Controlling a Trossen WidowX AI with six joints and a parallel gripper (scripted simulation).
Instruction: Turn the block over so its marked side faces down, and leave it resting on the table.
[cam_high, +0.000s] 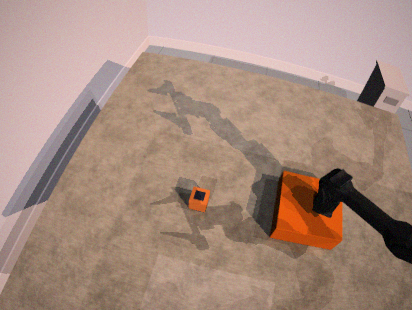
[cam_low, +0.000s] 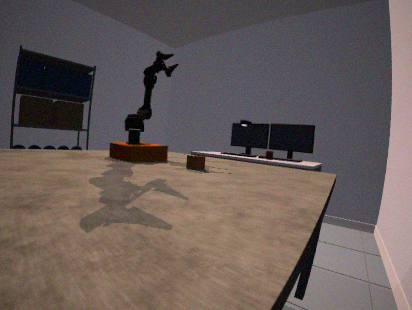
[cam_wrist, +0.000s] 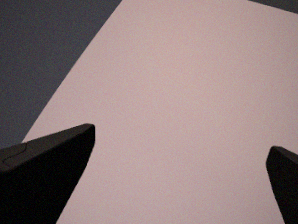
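The orange block is 59 cm below my gripper tip, 50 cm ahead of it and 15 cm to the right of it.
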